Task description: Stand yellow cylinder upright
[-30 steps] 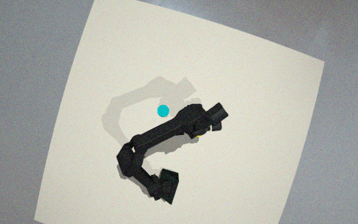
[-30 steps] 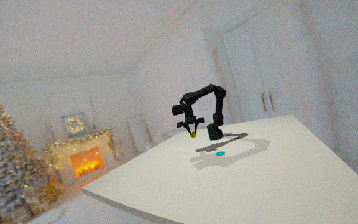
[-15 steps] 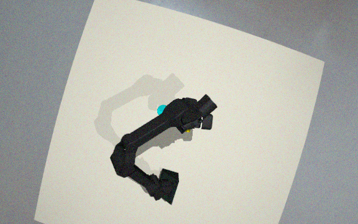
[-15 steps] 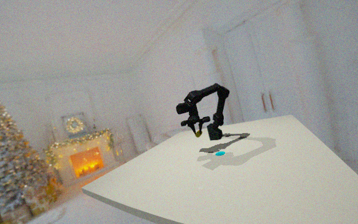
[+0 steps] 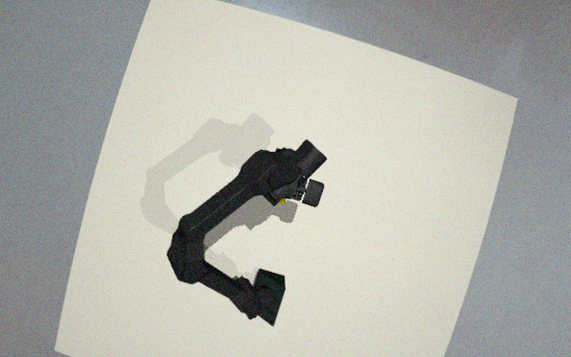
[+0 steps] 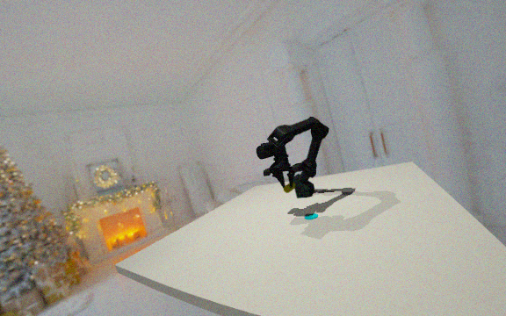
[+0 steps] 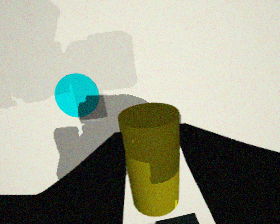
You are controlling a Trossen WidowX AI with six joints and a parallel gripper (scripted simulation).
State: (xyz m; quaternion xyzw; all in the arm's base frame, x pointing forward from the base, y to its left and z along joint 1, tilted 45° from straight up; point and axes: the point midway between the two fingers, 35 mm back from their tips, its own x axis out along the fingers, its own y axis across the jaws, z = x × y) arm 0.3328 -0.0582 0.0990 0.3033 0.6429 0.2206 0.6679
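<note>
Now: gripper tip 14 cm above the cyan circle and 8 cm to the right of it. Round my gripper tip: yellow tall cylinder: 2 cm behind.
</note>
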